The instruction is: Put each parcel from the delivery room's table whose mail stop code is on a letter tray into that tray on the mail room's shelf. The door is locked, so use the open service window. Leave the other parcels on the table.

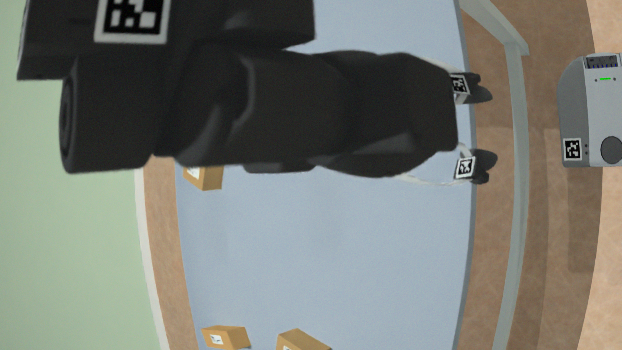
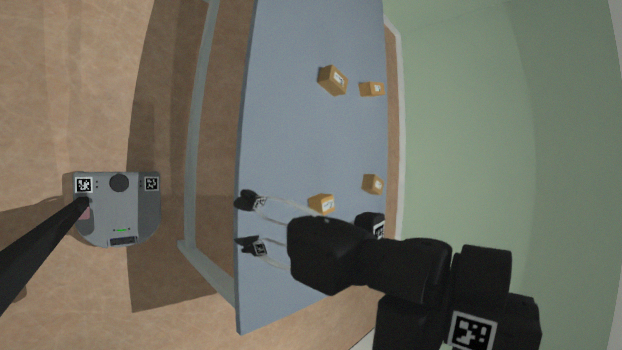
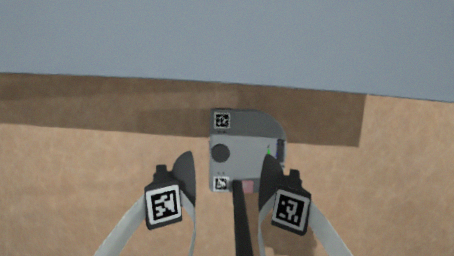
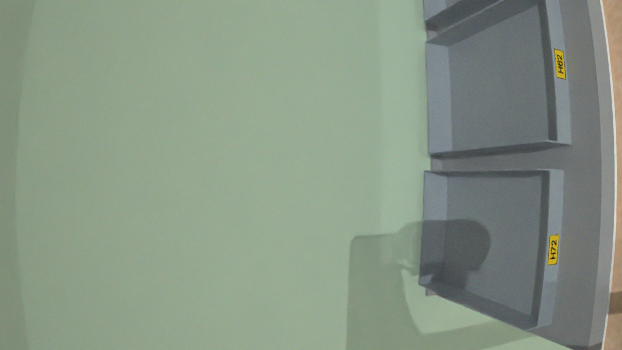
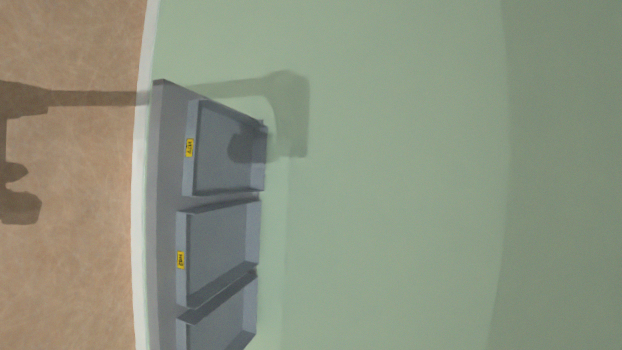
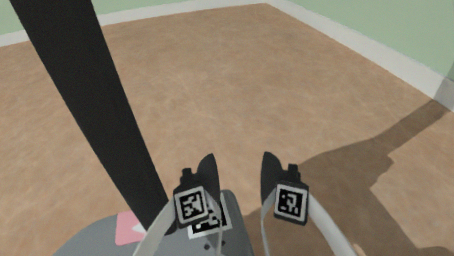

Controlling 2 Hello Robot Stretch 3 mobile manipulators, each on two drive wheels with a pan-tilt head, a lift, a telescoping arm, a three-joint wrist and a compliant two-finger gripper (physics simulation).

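Note:
Several cardboard parcels stand on the blue-grey table (image 1: 325, 250) (image 2: 300, 125) (image 3: 225, 40): a near one (image 2: 321, 203), one by the wall (image 1: 204, 177) (image 2: 372, 184), and a far pair, one (image 1: 303, 341) (image 2: 332, 80) larger than the other (image 1: 225, 337) (image 2: 371, 89). Their label codes are too small to read. r1's gripper (image 1: 485, 125) (image 2: 244, 222) (image 3: 227, 172) is open and empty, seen over the table's long edge. Tray H62 (image 4: 562, 115) (image 5: 181, 230) and tray H72 (image 4: 551, 210) (image 5: 187, 175) stand empty on the shelf (image 4: 587, 175) (image 5: 162, 200). r2's gripper (image 6: 240, 167) is open and empty above floor.
r1's base (image 1: 600, 110) (image 2: 120, 205) (image 3: 245, 150) stands on the floor beside the table's long side. A table-leg rail (image 1: 520, 200) (image 2: 192, 150) runs low between them. A third tray (image 4: 440, 7) (image 5: 184, 335) shows partly. r2's mast (image 6: 90, 100) rises at left. Walls are green.

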